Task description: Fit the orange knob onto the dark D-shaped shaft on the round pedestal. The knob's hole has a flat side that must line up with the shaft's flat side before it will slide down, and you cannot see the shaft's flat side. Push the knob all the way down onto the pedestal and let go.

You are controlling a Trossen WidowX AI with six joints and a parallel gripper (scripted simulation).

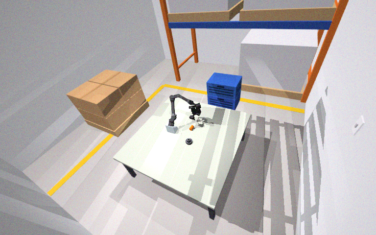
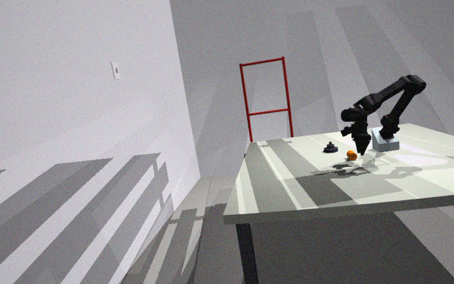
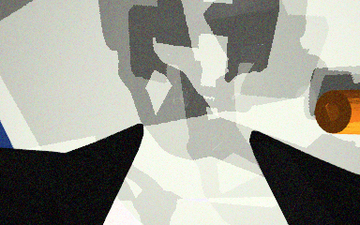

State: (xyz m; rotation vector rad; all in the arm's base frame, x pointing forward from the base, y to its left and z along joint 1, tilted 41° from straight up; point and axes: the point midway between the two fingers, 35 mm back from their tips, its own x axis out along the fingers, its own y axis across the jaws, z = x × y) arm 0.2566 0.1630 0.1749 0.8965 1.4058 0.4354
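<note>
Now: gripper tip 150 mm to the left of the orange knob, 50 mm above it and 20 mm past it. The rest, counted from my gripper tip: round pedestal: 360 mm to the right, 40 mm below, 30 mm ahead.
</note>
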